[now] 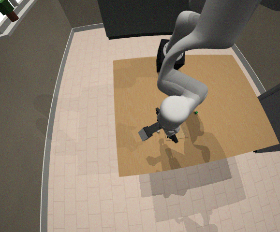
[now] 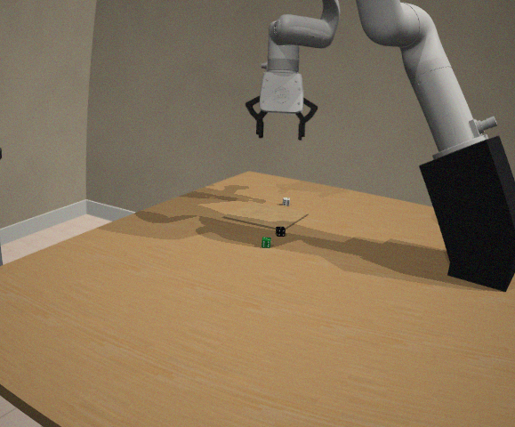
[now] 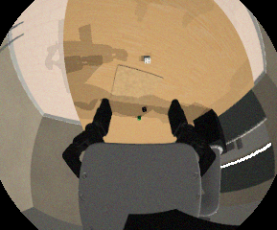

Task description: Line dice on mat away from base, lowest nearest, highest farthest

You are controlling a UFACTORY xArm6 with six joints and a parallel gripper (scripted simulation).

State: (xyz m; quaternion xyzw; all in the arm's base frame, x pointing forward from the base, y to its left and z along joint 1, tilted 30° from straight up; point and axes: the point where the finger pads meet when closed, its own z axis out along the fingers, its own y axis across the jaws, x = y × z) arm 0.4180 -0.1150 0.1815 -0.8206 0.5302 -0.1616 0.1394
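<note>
Now: the white die 2 cm behind my hand, 1 cm to the right of it and 16 cm below it. From my hand the other things lie so: thin tan mat (3 cm behind, 10 cm to the left, 16 cm below); black die (11 cm behind, 20 cm to the left, 16 cm below); green die (12 cm behind, 27 cm to the left, 16 cm below).
</note>
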